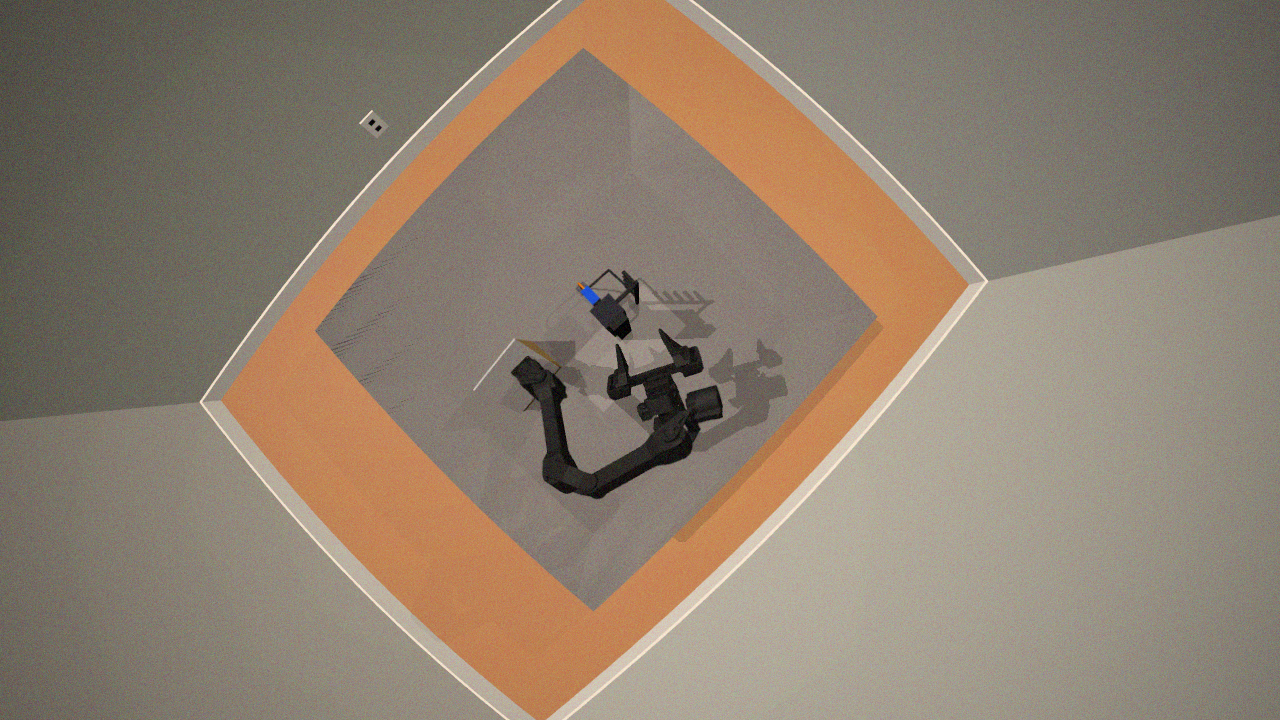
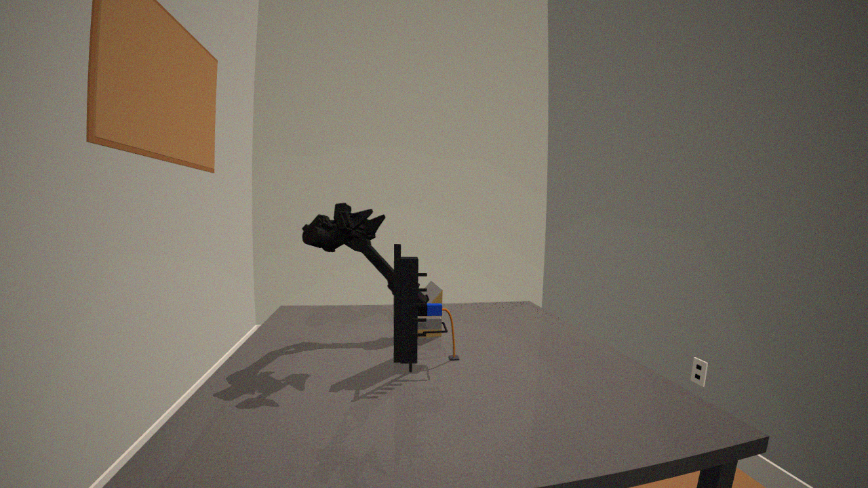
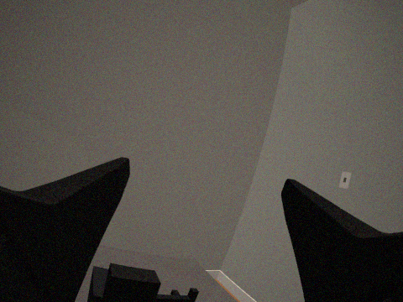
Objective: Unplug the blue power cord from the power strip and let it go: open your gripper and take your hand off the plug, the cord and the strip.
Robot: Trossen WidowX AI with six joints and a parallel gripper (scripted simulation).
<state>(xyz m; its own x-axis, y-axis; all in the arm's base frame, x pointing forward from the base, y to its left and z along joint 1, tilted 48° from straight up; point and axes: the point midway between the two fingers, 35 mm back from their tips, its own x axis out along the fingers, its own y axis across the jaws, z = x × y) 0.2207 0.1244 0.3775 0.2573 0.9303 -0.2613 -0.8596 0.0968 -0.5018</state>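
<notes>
My gripper tip is now 150 mm to the right of the blue plug and 290 mm above it.
</notes>
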